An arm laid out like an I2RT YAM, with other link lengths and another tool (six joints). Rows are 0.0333 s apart.
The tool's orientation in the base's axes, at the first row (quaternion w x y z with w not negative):
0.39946 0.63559 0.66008 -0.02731
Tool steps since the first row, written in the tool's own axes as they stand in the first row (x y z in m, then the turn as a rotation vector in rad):
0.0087 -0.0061 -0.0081 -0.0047 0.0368 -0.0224
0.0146 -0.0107 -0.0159 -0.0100 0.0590 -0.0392
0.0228 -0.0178 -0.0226 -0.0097 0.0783 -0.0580
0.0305 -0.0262 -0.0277 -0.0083 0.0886 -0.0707
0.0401 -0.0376 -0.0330 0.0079 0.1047 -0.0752
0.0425 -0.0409 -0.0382 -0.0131 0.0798 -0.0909
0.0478 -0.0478 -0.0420 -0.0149 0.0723 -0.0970
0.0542 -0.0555 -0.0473 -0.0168 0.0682 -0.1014
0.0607 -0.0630 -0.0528 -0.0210 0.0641 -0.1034
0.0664 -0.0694 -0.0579 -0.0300 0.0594 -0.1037
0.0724 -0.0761 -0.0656 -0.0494 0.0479 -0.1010
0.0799 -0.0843 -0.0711 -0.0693 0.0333 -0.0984
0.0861 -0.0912 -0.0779 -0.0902 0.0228 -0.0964
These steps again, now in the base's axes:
-0.0081 0.0104 -0.0023 0.0200 0.0154 0.0352
-0.0152 0.0185 -0.0025 0.0302 0.0244 0.0601
-0.0236 0.0275 -0.0059 0.0376 0.0385 0.0818
-0.0323 0.0350 -0.0107 0.0404 0.0485 0.0945
-0.0435 0.0436 -0.0179 0.0541 0.0673 0.0960
-0.0486 0.0477 -0.0172 0.0223 0.0539 0.1068
-0.0558 0.0528 -0.0209 0.0126 0.0544 0.1084
-0.0642 0.0594 -0.0245 0.0066 0.0544 0.1105
-0.0725 0.0663 -0.0280 0.0016 0.0513 0.1123
-0.0798 0.0725 -0.0307 -0.0038 0.0432 0.1153
-0.0886 0.0803 -0.0320 -0.0148 0.0237 0.1190
-0.0974 0.0879 -0.0364 -0.0286 0.0032 0.1215
-0.1059 0.0954 -0.0385 -0.0393 -0.0169 0.1269

